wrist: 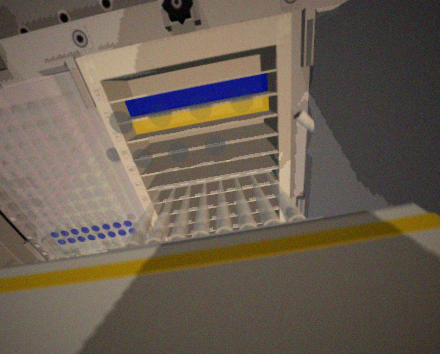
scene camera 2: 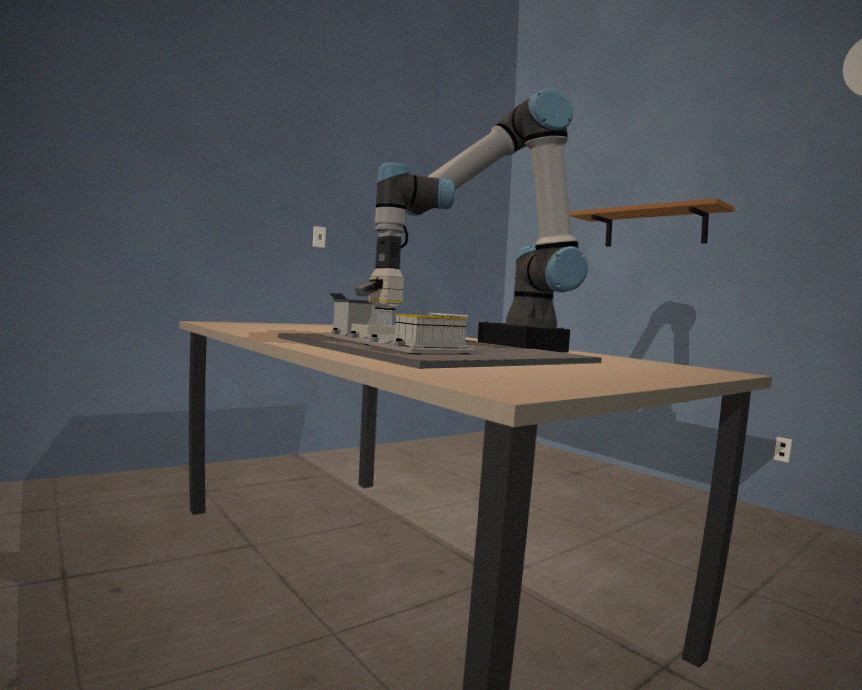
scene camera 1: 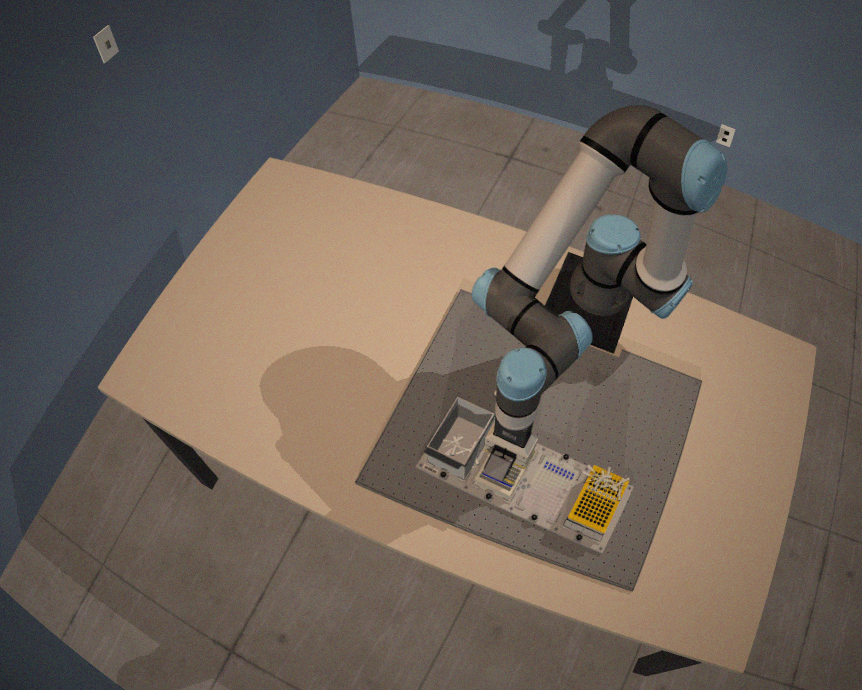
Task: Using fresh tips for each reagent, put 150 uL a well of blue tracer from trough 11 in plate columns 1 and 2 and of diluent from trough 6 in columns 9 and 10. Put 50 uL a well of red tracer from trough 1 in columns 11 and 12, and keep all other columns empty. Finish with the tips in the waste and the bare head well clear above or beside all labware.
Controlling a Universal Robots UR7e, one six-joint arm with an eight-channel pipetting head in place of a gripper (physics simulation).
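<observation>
My pipetting head (scene camera 1: 511,440) (scene camera 2: 386,287) (wrist: 215,231) carries a row of clear tips and sits low over the trough reservoir (scene camera 1: 496,489) (wrist: 190,47). The tips' lower ends reach down among the troughs in the wrist view; which trough I cannot tell. A blue trough (wrist: 200,95) and a yellow trough (wrist: 200,116) lie toward the opposite end. The clear plate (scene camera 1: 542,496) (wrist: 45,145) stands beside the reservoir, with two lines of blue wells (scene camera 1: 559,471) (wrist: 95,232) at one end. The other wells' contents are too faint to tell. The yellow tip rack (scene camera 1: 593,509) (scene camera 2: 431,317) stands beyond the plate.
Several loose white tips (scene camera 1: 609,480) lie crossed on the rack's back end. The grey waste bin (scene camera 1: 445,464) (scene camera 2: 352,315) holds scattered tips (scene camera 1: 455,444) and stands on the reservoir's other side. A small white cylinder (wrist: 304,120) shows beside the reservoir. Black knobs (scene camera 1: 534,517) (wrist: 178,9) line the deck.
</observation>
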